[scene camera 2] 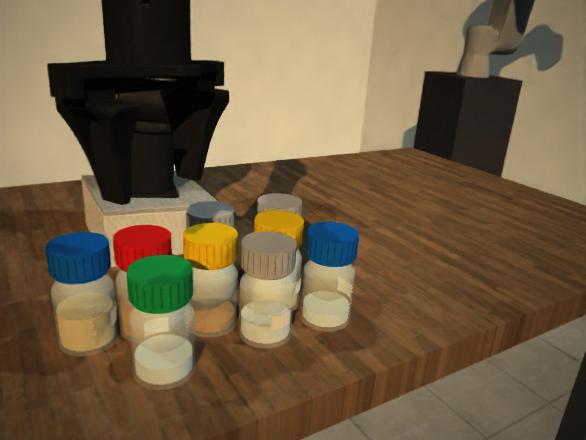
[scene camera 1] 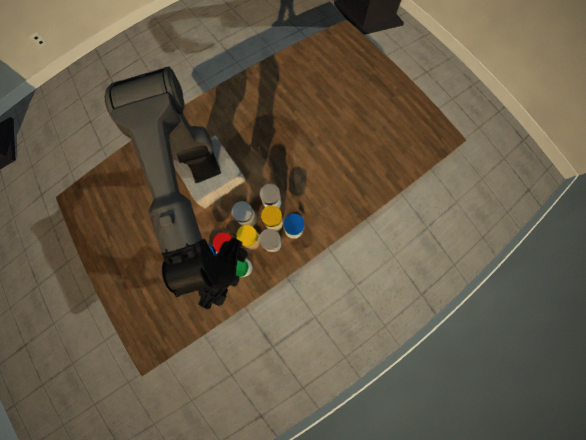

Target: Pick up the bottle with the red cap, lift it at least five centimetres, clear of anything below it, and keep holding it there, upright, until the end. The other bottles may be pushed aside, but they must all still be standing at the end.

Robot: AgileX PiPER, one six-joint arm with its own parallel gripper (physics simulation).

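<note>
The red-capped bottle (scene camera 1: pixel 221 241) (scene camera 2: pixel 142 247) stands upright on the wooden table top, its body partly hidden behind the green-capped bottle (scene camera 1: pixel 242 268) (scene camera 2: pixel 160 285). A blue-capped bottle (scene camera 2: pixel 78 258) stands to its left in scene camera 2, and a yellow-capped bottle (scene camera 1: pixel 247 236) (scene camera 2: pixel 210 245) to its right. My gripper (scene camera 1: pixel 221 274) (scene camera 2: pixel 155 189) points down, open and empty, with its fingertips above the caps in scene camera 2. In scene camera 1 it covers much of the left blue-capped bottle and part of the green one.
Another yellow-capped bottle (scene camera 1: pixel 271 216) (scene camera 2: pixel 279 226), another blue-capped bottle (scene camera 1: pixel 294 225) (scene camera 2: pixel 332 245) and grey-capped bottles (scene camera 1: pixel 270 240) (scene camera 2: pixel 268 255) stand upright close by. The arm's pale base block (scene camera 1: pixel 222 190) (scene camera 2: pixel 97 217) is behind them. The table top (scene camera 1: pixel 350 100) (scene camera 2: pixel 450 240) ends at a front edge.
</note>
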